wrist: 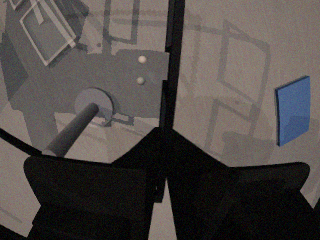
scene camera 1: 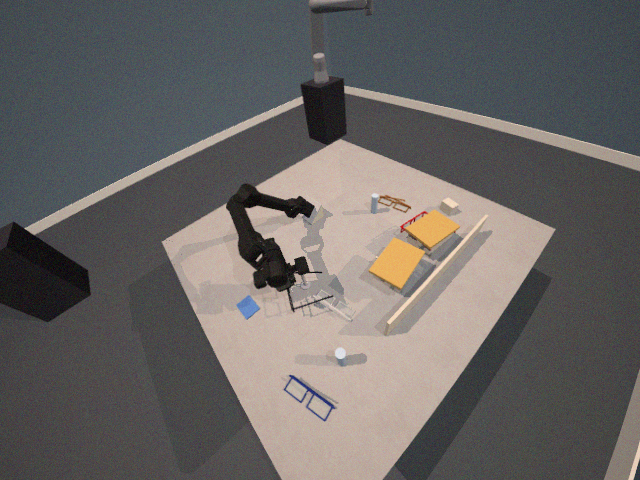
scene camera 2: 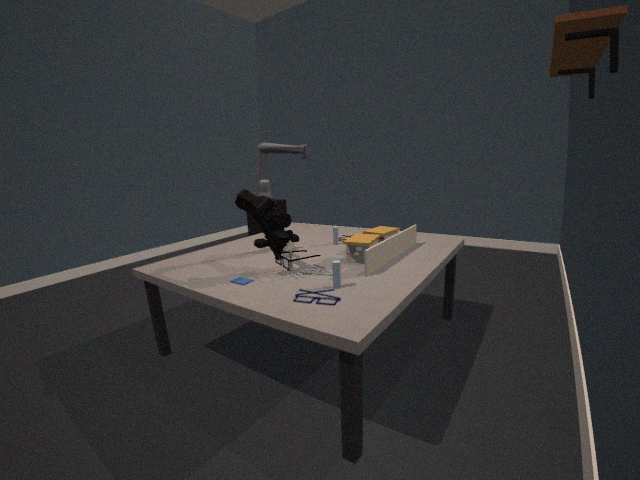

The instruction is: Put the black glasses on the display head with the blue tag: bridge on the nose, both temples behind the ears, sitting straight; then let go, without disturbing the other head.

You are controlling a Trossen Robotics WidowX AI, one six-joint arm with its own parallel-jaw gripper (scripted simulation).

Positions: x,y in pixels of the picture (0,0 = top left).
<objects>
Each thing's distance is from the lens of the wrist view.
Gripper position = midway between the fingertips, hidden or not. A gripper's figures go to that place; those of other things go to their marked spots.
my gripper (wrist: 162,134): 0.10 m
blue tag (wrist: 290,100): 0.22 m
</objects>
